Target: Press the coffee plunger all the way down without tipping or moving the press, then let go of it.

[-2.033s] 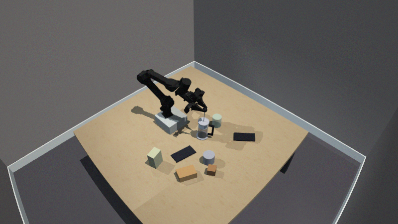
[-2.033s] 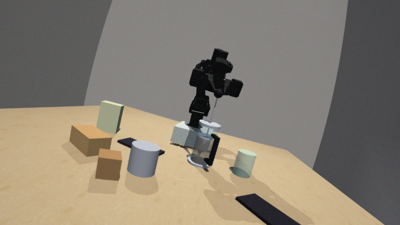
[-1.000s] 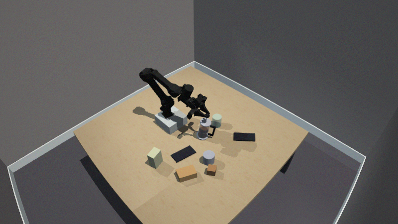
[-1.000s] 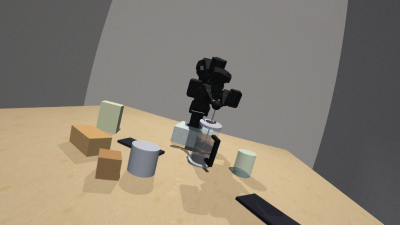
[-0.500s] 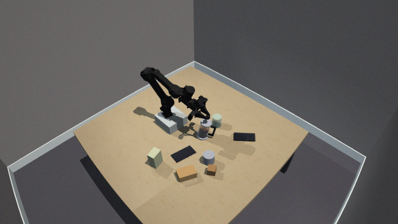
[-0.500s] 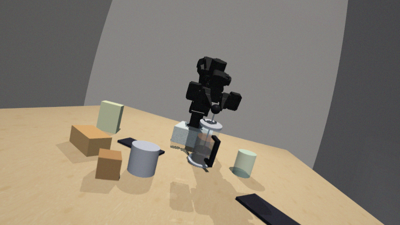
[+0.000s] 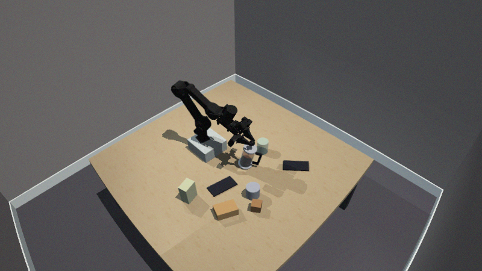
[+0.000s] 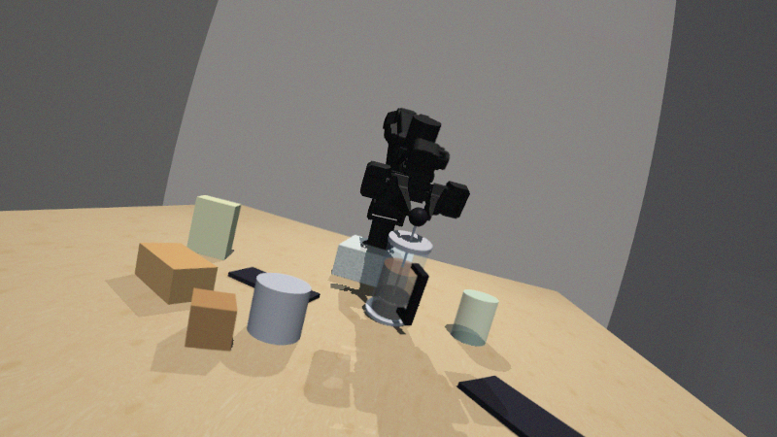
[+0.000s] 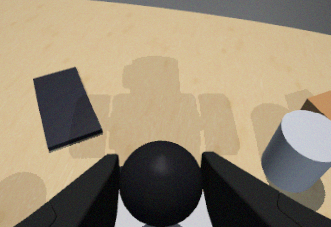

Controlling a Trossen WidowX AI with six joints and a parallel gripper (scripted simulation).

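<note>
Now: gripper tip 100 mm above the glass coffee press and 10 mm past it. Round my gripper tip: pale green cylinder 150 mm below, 130 mm to the left, 70 mm behind.
</note>
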